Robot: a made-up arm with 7 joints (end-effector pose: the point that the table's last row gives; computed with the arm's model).
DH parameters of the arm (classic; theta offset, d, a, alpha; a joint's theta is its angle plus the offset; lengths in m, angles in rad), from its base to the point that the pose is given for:
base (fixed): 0 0 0 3.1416
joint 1: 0 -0.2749 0 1.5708
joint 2: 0 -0.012 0 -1.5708
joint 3: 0 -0.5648 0 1.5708
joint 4: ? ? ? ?
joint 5: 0 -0.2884 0 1.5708
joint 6: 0 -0.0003 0 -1.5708
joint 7: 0 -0.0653 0 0
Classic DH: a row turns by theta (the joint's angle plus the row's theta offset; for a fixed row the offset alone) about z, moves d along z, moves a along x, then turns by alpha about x.
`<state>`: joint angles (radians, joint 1 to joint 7).
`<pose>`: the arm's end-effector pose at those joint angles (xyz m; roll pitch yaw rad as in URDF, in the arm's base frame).
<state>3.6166 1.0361 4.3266 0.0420 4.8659 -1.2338 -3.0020</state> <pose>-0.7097 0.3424 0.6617 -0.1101 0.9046 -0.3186</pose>
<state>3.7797 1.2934 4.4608 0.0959 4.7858 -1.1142 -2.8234</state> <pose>-0.7136 0.4896 0.4543 0.1073 0.7646 -0.1922</pose>
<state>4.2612 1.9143 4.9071 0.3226 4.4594 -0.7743 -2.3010</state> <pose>-0.4316 0.6803 -0.0968 0.1929 0.3932 -0.0016</pose>
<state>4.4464 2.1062 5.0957 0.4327 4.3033 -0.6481 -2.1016</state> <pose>-0.2927 0.6373 -0.2586 0.0945 0.3437 0.0356</pose>
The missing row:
joint 4: 0 -0.0147 0 -1.5708
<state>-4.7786 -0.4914 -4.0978 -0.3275 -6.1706 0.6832 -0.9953</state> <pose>0.0300 0.4055 1.0791 -2.3522 0.0005 -2.7302</pose>
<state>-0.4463 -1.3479 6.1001 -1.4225 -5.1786 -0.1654 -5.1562</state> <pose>-0.5718 -0.3632 0.0757 -0.2590 0.1481 -0.4967</pose>
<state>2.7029 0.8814 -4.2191 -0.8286 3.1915 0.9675 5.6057</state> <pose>-0.4894 -0.4911 0.6560 -1.0173 0.0310 0.2871</pose>
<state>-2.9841 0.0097 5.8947 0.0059 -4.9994 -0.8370 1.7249</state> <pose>0.0123 -0.0149 1.1721 -2.3169 0.1003 0.4137</pose>
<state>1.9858 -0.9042 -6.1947 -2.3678 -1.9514 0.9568 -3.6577</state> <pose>0.1913 0.3306 0.3065 -0.6317 0.9361 1.4930</pose>
